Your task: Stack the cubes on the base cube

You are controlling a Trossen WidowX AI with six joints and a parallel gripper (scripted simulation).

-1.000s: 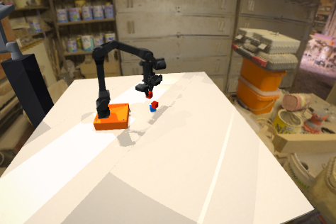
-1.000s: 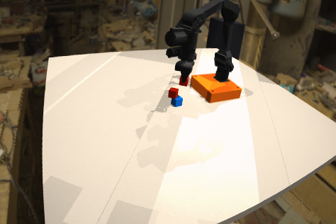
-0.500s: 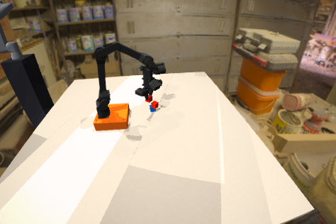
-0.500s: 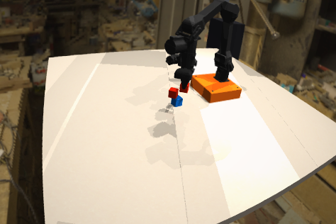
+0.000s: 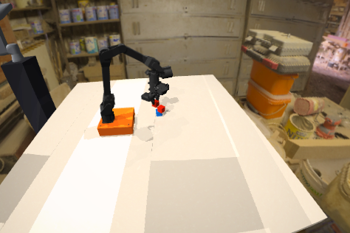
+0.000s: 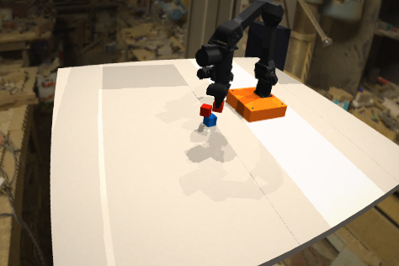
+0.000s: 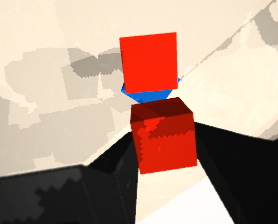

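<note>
My gripper tip is now 2 cm short of the blue cube, 1 cm to the left of it and 6 cm above it.
</note>
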